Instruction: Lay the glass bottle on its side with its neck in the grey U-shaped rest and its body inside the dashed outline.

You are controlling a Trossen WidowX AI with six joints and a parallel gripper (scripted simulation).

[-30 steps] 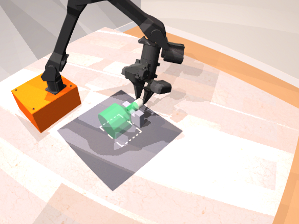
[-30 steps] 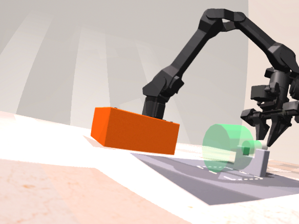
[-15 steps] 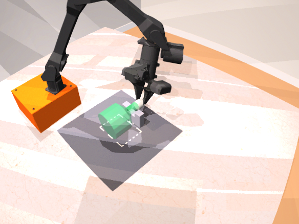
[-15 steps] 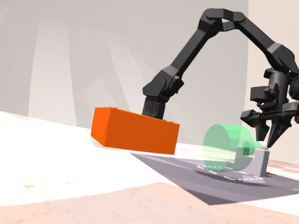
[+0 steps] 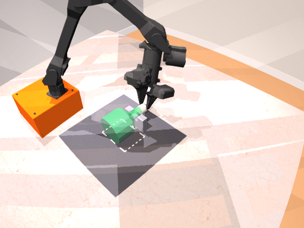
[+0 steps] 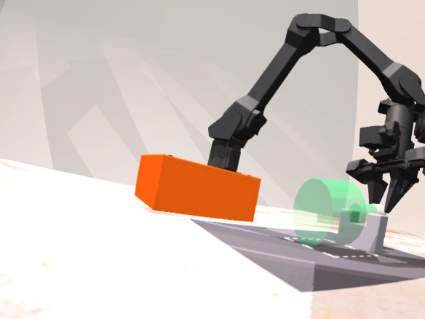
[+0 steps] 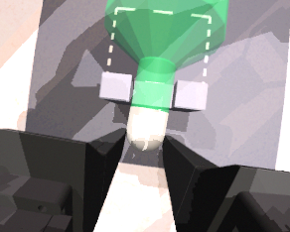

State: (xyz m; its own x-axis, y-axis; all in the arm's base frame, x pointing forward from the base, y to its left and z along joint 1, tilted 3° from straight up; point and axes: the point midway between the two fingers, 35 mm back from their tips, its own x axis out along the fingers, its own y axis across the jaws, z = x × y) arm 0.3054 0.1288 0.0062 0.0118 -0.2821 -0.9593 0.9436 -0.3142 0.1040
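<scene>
My gripper tip is 50 mm to the left of the green glass bottle, 20 mm past it and 10 mm above it. Round my gripper tip: dark grey mat 110 mm to the right, 60 mm below, 30 mm behind.
</scene>
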